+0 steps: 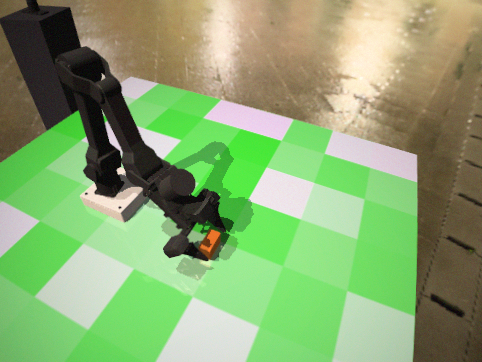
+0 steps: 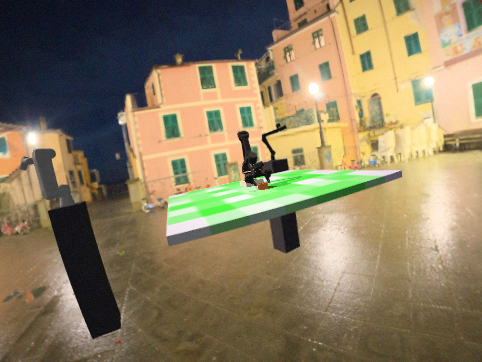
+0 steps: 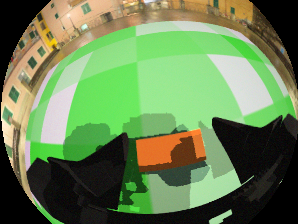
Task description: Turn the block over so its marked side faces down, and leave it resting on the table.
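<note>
The block lies 30 mm behind my gripper tip, 10 mm to the left of it and 10 mm below it.
</note>
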